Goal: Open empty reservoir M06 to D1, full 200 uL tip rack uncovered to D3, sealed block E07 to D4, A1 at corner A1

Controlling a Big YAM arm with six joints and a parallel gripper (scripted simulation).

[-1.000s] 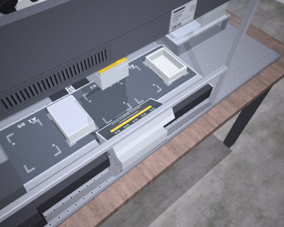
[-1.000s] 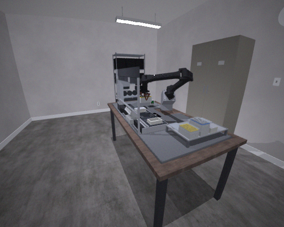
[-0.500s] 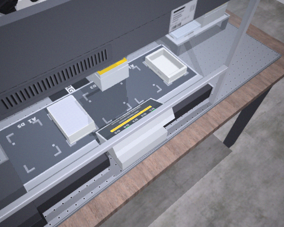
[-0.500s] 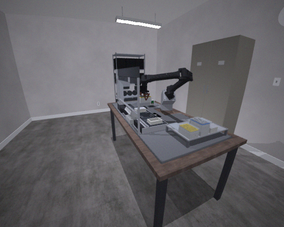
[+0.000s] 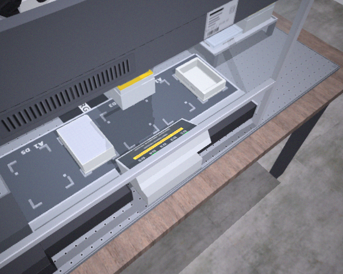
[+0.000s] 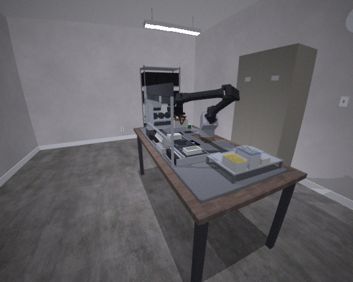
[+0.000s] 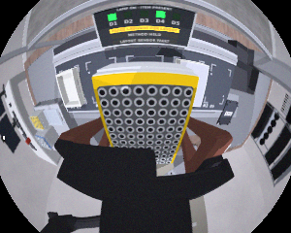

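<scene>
The sealed deep-well block lies 10 mm ahead of my hand, 120 mm to the right of it and 160 mm below it. The rest, counted from my hand: white one-well reservoir 20 mm behind, 250 mm to the left, 170 mm below; yellow tip rack 10 mm behind, 10 mm to the right, 10 mm above; dark gantry 190 mm ahead, 20 mm to the right, 280 mm above.
</scene>
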